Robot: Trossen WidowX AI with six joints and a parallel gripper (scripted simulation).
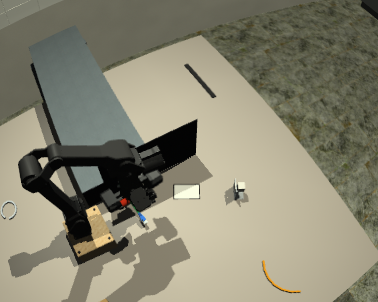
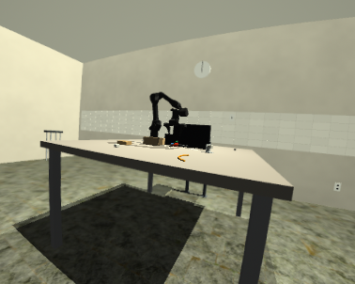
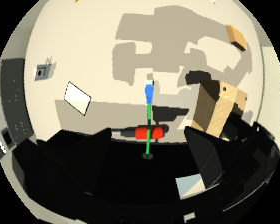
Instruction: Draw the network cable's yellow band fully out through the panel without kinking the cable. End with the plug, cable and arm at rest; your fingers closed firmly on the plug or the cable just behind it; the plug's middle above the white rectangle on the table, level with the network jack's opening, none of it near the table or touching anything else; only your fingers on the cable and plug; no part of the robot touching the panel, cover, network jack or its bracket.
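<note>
My hand is 4 cm to the left of the blue plug and 10 cm above it. Also, from my hand: long grey cover 7 cm behind, 54 cm to the left, 3 cm below; then network jack 33 cm ahead, 7 cm to the right, 9 cm below; then white rectangle 18 cm ahead, 1 cm to the left, 13 cm below.
</note>
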